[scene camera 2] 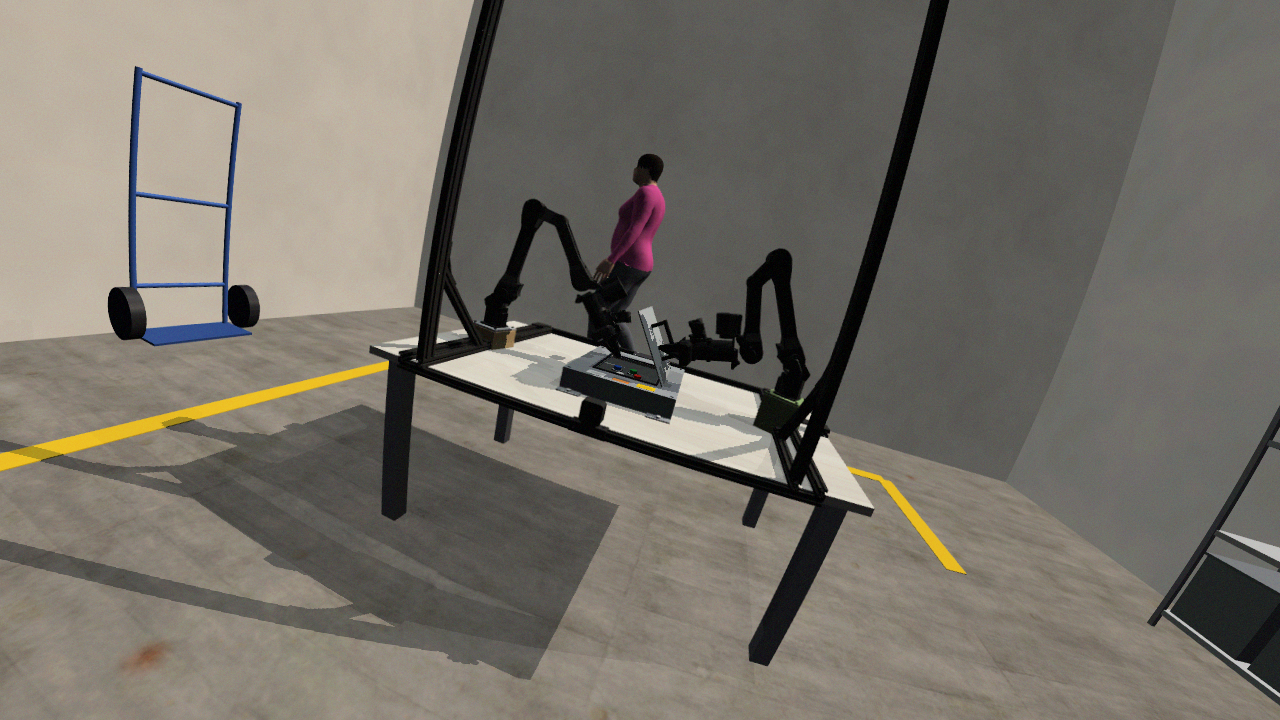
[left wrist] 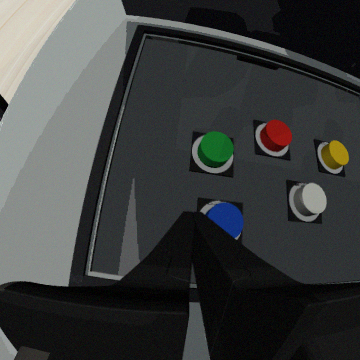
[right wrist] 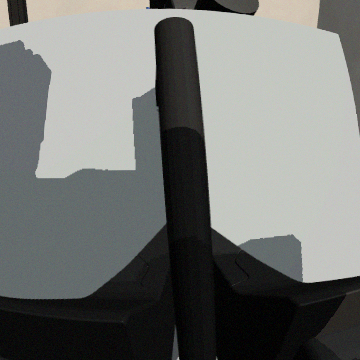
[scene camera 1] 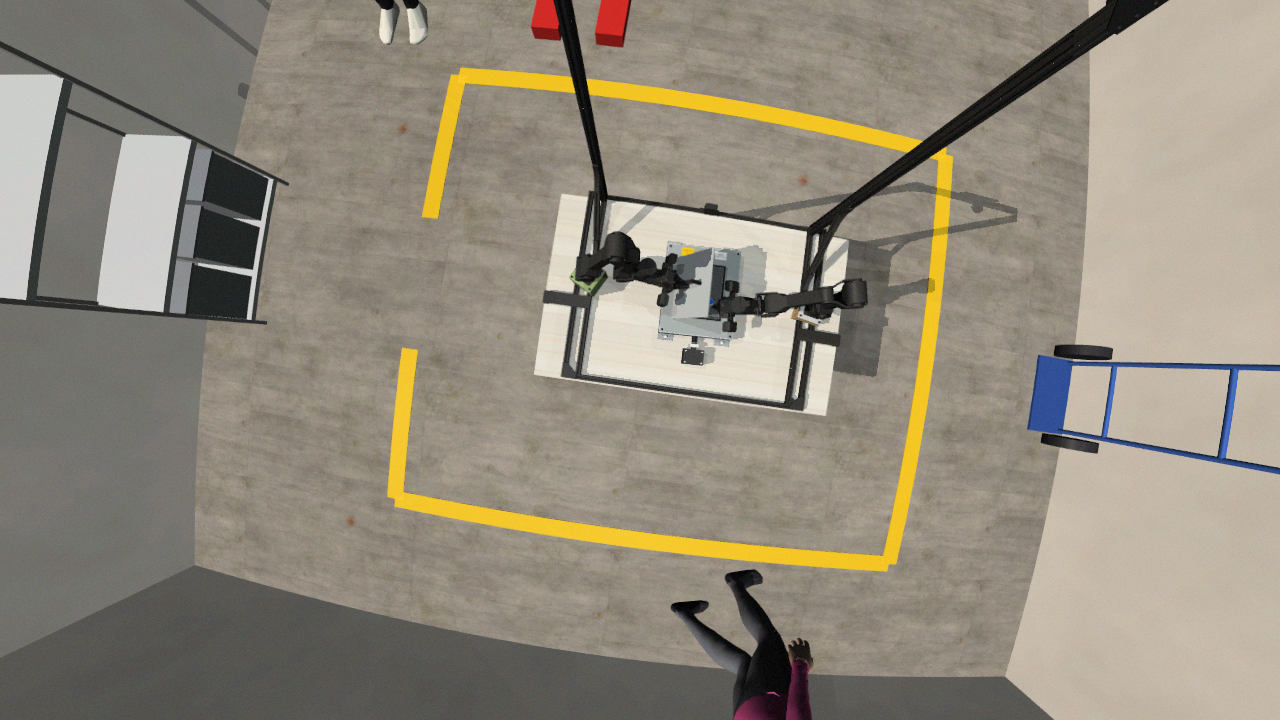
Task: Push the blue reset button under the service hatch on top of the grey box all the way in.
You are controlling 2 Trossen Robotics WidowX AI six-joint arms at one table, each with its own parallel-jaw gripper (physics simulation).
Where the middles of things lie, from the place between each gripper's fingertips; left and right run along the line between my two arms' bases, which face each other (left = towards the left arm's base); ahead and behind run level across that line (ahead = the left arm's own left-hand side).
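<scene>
The white button [left wrist: 309,199] is 90 mm behind my left hand, 30 mm to the right of it and 30 mm below it. Counted from that same left hand, the green button [left wrist: 215,148] is 20 mm behind, 50 mm to the right and 30 mm below, while the red button [left wrist: 275,135] is 60 mm behind, 80 mm to the right and 30 mm below. As for the blue reset button [left wrist: 226,215], my left gripper is now 30 mm above it, 20 mm past it and 10 mm to the left of it.
From my right hand, the white button is 8 cm to the left, 4 cm behind and 10 cm below. The green button is 3 cm ahead of my right hand, 6 cm to the left of it and 10 cm below it, and the red button is 1 cm behind that hand, 4 cm to the left of it and 10 cm below it. My right hand itself is right at the service hatch [scene camera 1: 696,269].
</scene>
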